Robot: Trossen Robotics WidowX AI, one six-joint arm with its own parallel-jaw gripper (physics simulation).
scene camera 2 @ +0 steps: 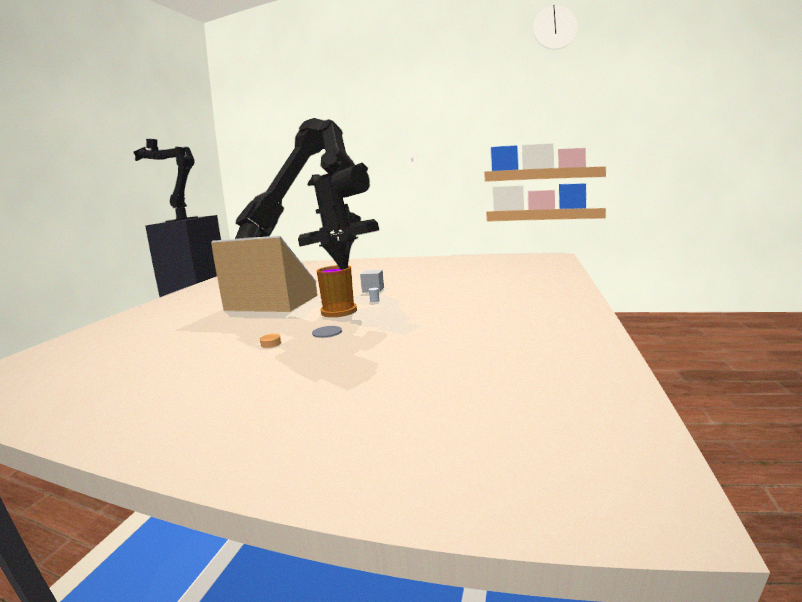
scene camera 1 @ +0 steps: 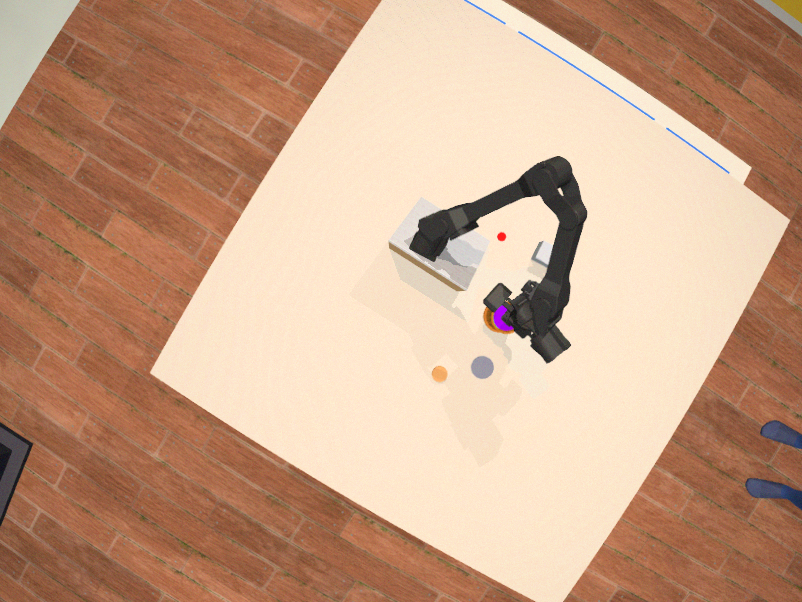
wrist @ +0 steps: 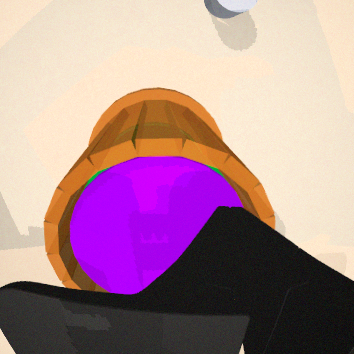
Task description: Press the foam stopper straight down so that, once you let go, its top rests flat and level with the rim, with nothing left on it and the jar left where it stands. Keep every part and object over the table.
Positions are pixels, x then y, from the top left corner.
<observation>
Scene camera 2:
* my gripper: 345, 271
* amber-brown jar: 336, 288
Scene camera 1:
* my gripper: 515, 321
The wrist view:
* my gripper: 227, 218
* amber-brown jar: 153, 121
</observation>
